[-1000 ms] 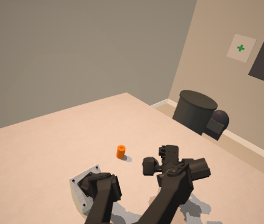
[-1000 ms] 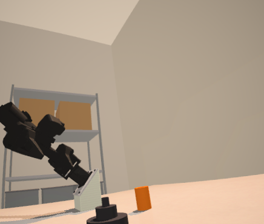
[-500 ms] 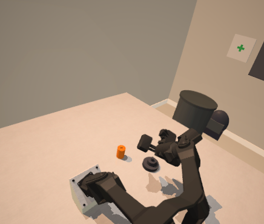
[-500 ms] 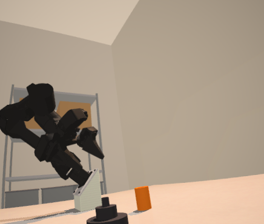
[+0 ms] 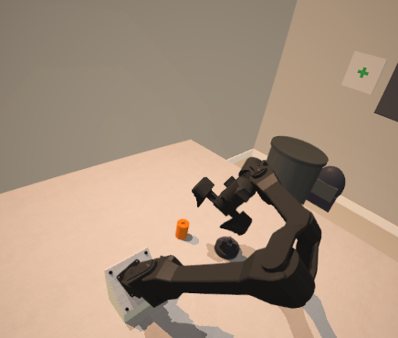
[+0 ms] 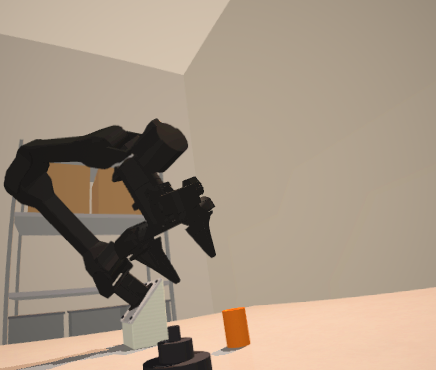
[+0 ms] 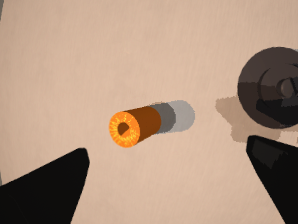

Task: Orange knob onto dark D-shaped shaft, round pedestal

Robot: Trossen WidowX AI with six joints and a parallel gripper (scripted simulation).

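The orange knob is 20 mm behind my gripper tip, 80 mm to the left of it and 100 mm below it. Also, from my gripper tip: dark pedestal 40 mm ahead, 70 mm to the right, 100 mm below.
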